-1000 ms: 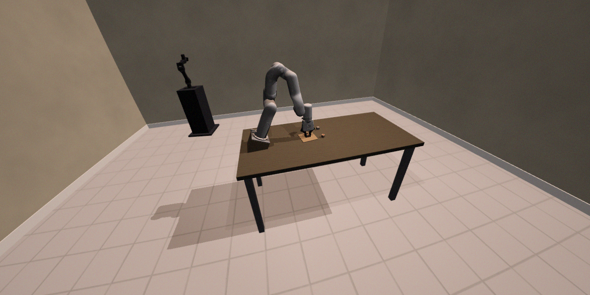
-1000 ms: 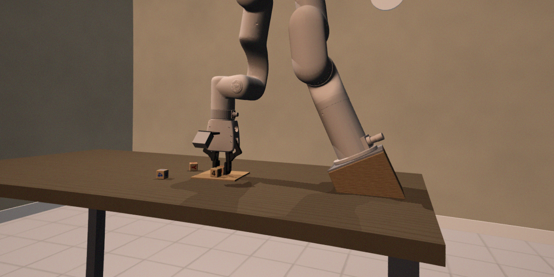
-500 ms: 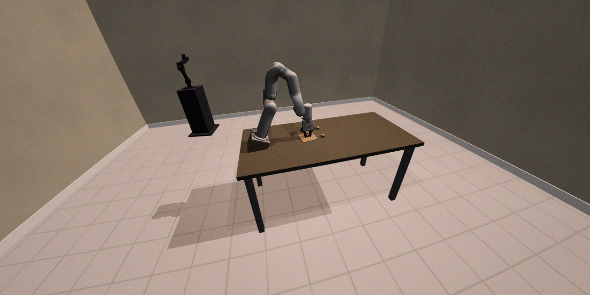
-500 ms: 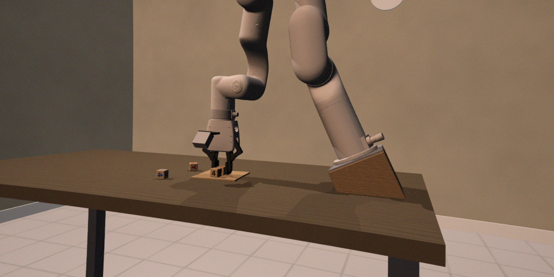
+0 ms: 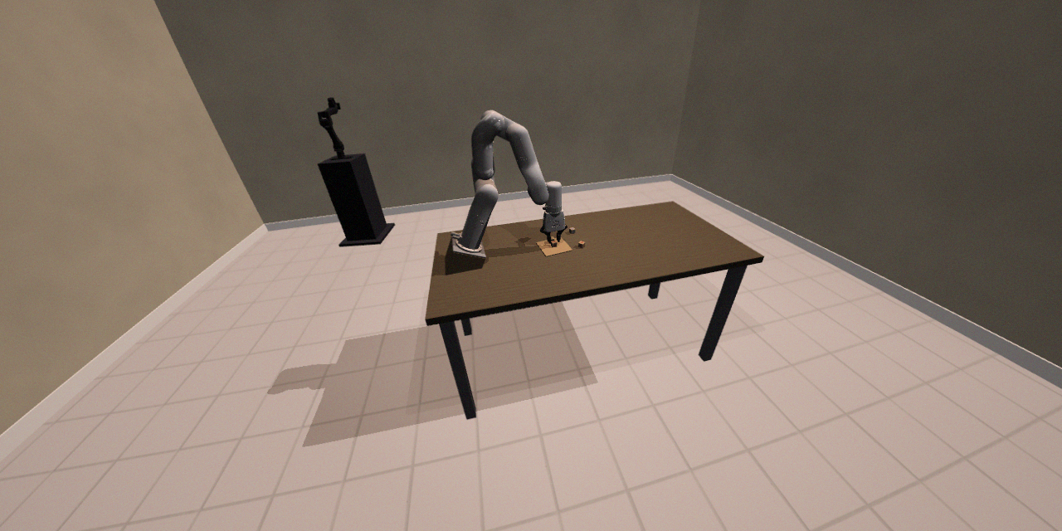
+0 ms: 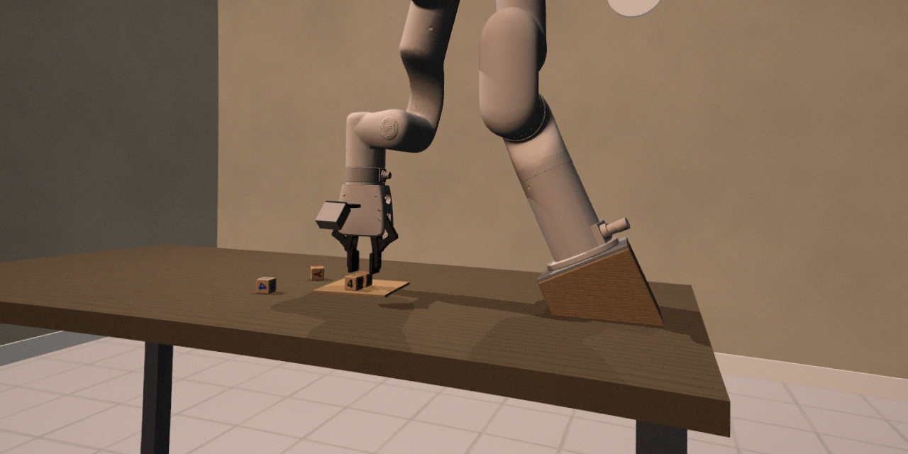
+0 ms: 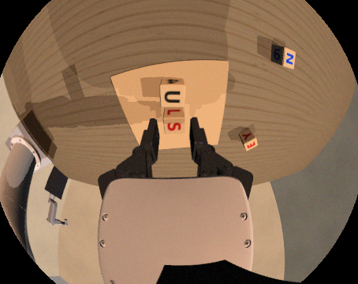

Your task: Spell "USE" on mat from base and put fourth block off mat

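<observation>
My hand is 5 cm above the tan mat.
</observation>
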